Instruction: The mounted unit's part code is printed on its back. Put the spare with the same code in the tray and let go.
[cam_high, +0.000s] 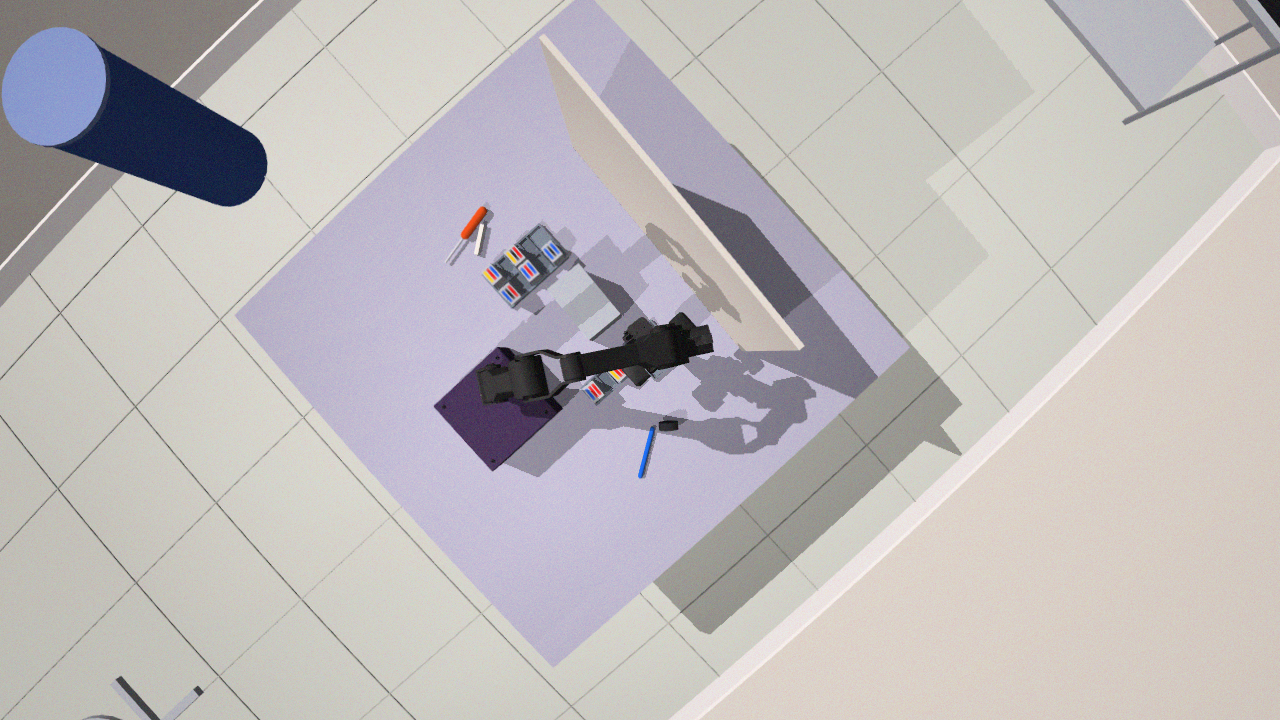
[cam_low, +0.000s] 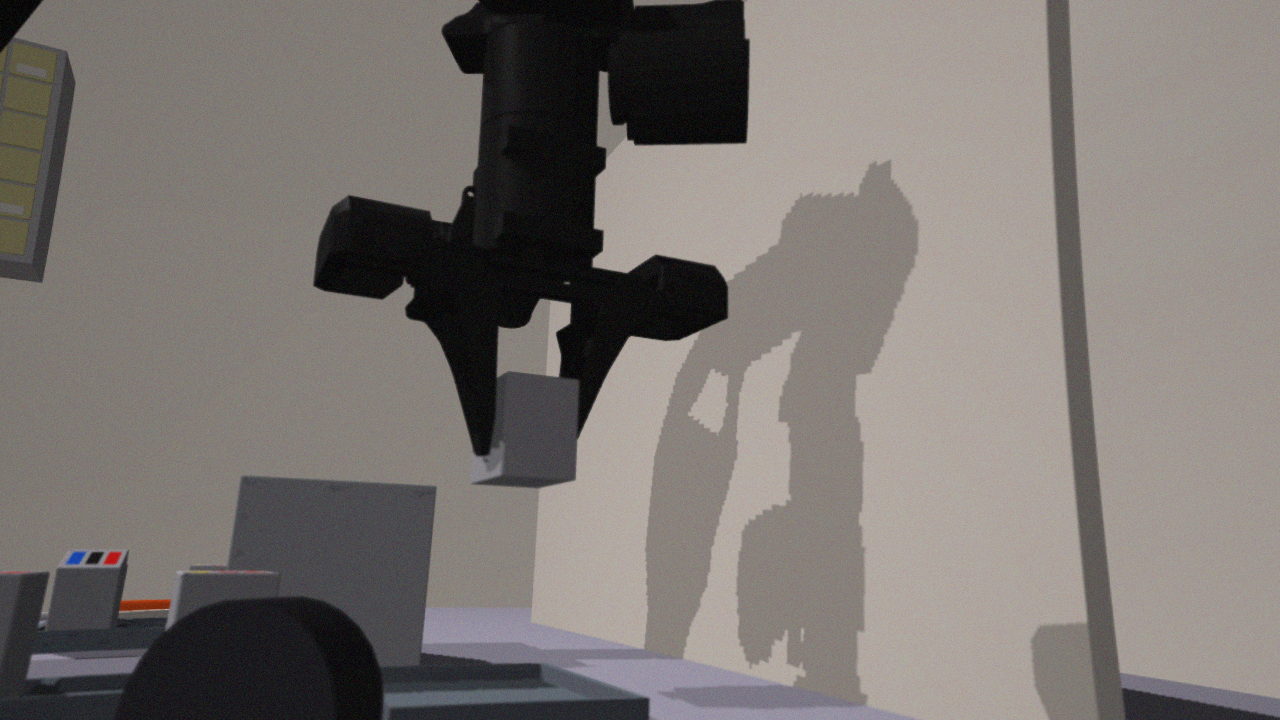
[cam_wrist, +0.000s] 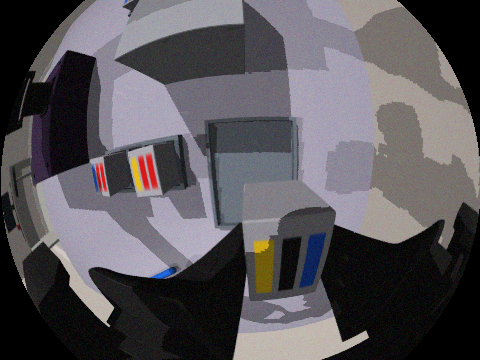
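The dark grey tray lies 1 cm behind my gripper tip and 10 cm below it. The rest, counted from my gripper tip: pale grey mounted unit 10 cm behind, 20 cm to the left, 5 cm below; blue pen 16 cm behind, 22 cm to the right, 10 cm below; tall beige wall panel 14 cm ahead, 23 cm to the left, 12 cm above.
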